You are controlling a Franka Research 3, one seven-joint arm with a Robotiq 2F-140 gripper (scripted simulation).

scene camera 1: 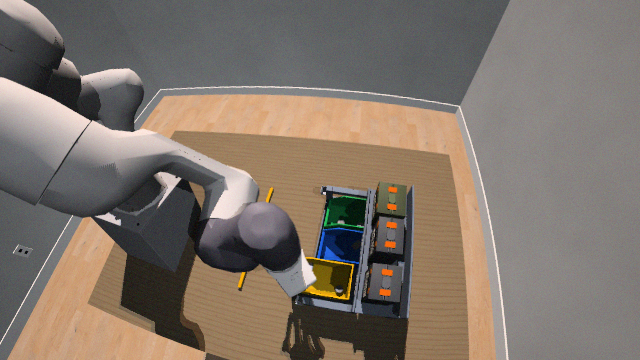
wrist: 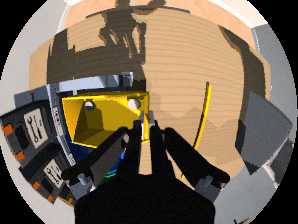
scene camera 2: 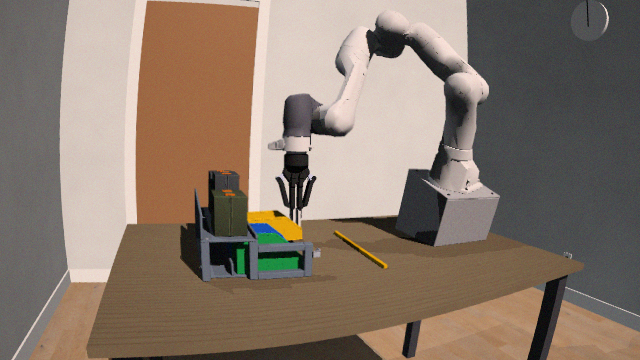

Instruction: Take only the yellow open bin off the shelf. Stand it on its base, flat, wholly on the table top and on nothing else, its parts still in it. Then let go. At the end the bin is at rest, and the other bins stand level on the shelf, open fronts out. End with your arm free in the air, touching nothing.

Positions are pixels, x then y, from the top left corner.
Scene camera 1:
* green bin: 352, 210
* yellow open bin: 329, 274
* blue bin: 337, 243
